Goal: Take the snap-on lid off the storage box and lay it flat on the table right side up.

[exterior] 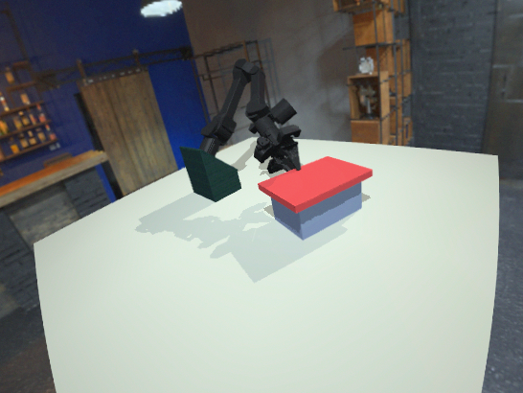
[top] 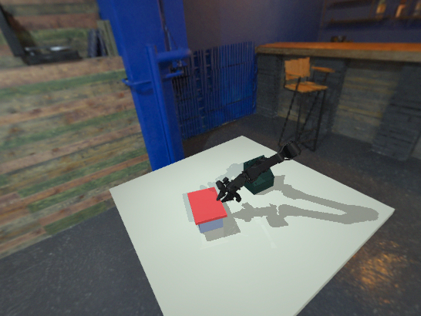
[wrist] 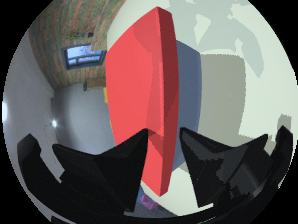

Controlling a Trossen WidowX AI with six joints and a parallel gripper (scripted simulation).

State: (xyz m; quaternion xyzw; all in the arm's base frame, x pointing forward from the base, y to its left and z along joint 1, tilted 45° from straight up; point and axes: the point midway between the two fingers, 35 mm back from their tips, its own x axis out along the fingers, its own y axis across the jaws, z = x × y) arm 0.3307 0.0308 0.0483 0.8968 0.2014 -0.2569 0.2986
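The red lid lies 7 cm ahead of my gripper tip, 3 cm to the right of it and 1 cm above it. The rest, counted from my gripper tip: storage box: 7 cm ahead, 3 cm to the right, 5 cm below.
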